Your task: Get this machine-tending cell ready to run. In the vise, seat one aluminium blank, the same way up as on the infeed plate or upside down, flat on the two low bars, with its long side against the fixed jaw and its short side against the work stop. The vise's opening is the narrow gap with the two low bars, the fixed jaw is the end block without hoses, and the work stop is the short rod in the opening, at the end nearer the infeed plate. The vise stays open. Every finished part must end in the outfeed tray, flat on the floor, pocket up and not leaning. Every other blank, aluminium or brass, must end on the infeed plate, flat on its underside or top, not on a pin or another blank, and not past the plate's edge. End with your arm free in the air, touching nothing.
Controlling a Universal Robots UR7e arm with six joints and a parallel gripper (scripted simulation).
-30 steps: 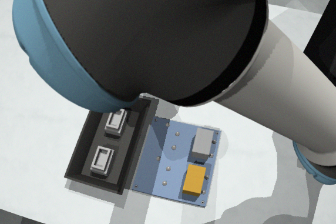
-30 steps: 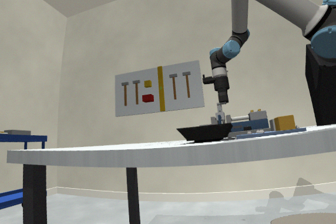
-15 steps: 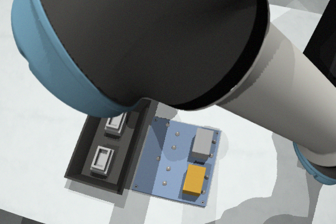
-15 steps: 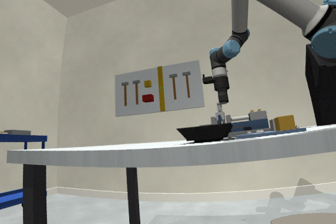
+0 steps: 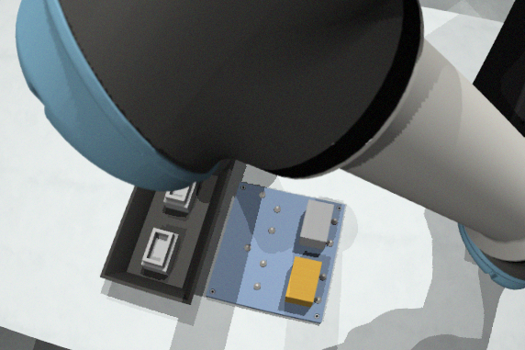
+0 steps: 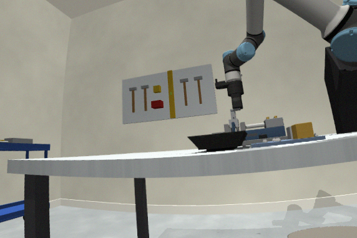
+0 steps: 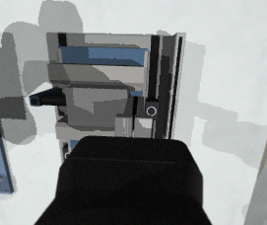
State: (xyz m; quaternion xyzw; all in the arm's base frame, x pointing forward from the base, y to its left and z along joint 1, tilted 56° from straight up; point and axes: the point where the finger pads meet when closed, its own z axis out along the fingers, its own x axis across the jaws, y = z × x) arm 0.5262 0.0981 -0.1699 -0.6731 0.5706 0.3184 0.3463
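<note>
Now: the blue base 8 cm behind my hand, 3 cm to the left of it and 8 cm below it. Round my hand: brass blank (25 cm behind, 37 cm to the left, 10 cm below).
</note>
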